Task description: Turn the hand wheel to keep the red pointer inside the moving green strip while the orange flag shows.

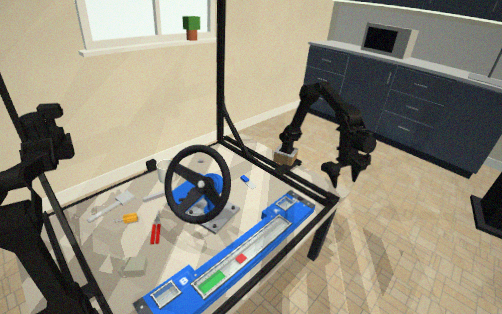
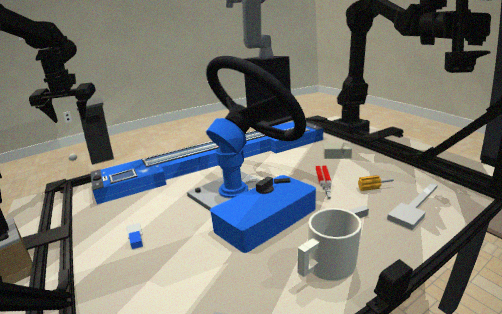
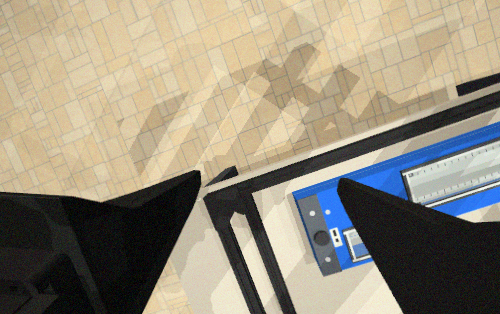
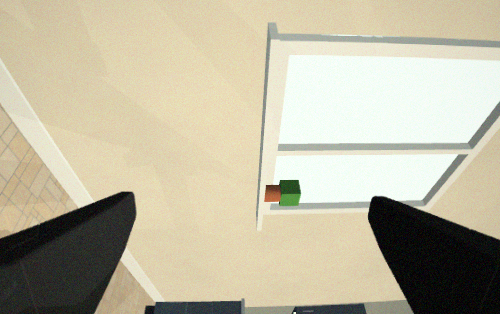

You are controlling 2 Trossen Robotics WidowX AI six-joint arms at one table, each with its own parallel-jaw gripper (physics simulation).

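Places are measured from the left arm's base along level axes (x ahead, y left, z up), in centimetres.
Where they show: left gripper, fingertip midpoint: (image 1: pixel 344 184) (image 2: pixel 70 120) (image 3: pixel 269 180); right gripper, fingertip midpoint: (image 1: pixel 64 121) (image 2: pixel 490 25) (image 4: pixel 254 205); left arm's base at its link origin: (image 1: pixel 286 149); right arm's base at its link origin: (image 2: pixel 350 120).
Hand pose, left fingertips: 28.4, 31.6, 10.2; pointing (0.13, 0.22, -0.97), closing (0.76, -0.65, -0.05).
Observation:
Each offset is from my left fingertips to the top centre of the thing, as dx, dy, dz. "pt": to the spot under its first point.
The black hand wheel (image 1: pixel 226 185) (image 2: pixel 230 61) stands tilted on its blue post, with no gripper touching it. On the blue gauge housing (image 1: pixel 302 206) (image 2: pixel 190 162) (image 3: pixel 380 177), the red pointer @[pt +36.8, -23.1, -14.3] (image 1: pixel 241 258) lies outside the green strip @[pt +48.6, -26.5, -14.2] (image 1: pixel 212 283), up and right of it with a gap. The housing's end windows (image 1: pixel 165 294) (image 1: pixel 286 202) look pale; no orange flag shows. My left gripper (image 1: pixel 344 183) (image 3: pixel 269 180) is open and empty, high beyond the table corner, away from the wheel. My right gripper (image 4: pixel 254 205) is open and empty, raised and facing the wall and window.
A blue box (image 2: pixel 265 215), a mug @[pt +10.9, -76.8, -11.8] (image 2: pixel 334 250), red-handled pliers @[+38.6, -58.4, -17.2] (image 1: pixel 155 233) (image 2: pixel 323 175), a yellow screwdriver @[+43.2, -70.2, -15.0] (image 1: pixel 130 218) (image 2: pixel 370 183) and a grey block @[+55.7, -52.3, -15.2] (image 1: pixel 135 266) (image 2: pixel 338 151) are on the table around the wheel. A black post (image 1: pixel 220 75) rises behind the table.

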